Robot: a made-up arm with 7 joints. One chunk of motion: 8 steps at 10 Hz.
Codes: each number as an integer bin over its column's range. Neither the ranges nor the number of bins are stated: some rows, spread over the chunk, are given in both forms.
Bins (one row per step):
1: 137 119 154 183 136 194
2: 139 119 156 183 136 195
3: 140 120 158 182 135 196
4: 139 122 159 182 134 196
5: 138 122 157 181 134 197
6: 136 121 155 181 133 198
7: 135 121 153 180 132 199
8: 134 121 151 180 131 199
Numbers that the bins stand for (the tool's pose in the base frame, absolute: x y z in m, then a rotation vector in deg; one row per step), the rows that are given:
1: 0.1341 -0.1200 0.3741 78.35 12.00 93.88
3: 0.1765 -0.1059 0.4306 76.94 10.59 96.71
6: 0.1200 -0.0918 0.3882 75.53 7.76 99.53
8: 0.0918 -0.0918 0.3318 74.12 4.94 100.94
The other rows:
2: 0.1624 -0.1200 0.4024 78.35 12.00 95.29
4: 0.1624 -0.0776 0.4447 76.94 9.18 96.71
5: 0.1482 -0.0776 0.4165 75.53 9.18 98.12
7: 0.1059 -0.0918 0.3600 74.12 6.35 100.94

